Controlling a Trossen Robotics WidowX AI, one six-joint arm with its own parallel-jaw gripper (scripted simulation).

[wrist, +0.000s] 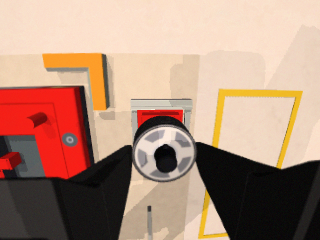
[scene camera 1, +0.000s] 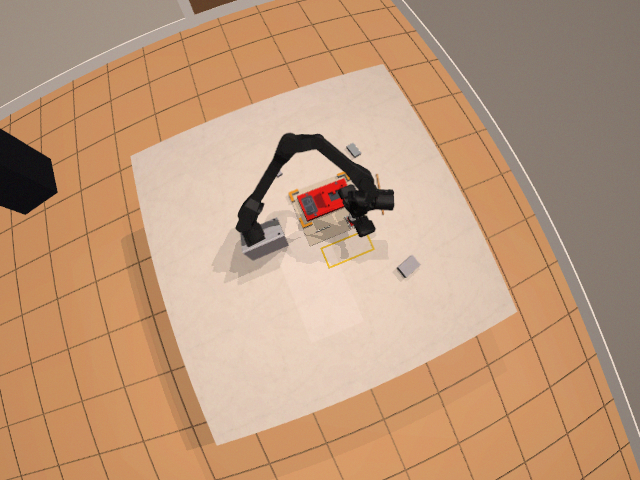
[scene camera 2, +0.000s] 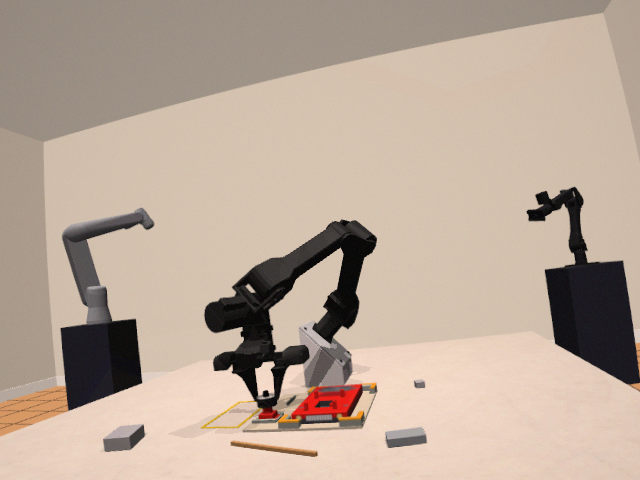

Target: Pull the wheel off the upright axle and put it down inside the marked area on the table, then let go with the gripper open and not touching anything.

Path:
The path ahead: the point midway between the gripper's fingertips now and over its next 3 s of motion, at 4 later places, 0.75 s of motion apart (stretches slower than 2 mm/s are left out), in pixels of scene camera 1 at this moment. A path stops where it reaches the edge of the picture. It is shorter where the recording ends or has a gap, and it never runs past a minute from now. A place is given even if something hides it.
The gripper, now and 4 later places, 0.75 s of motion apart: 353, 217; 353, 213; 351, 241; 348, 247; 347, 245

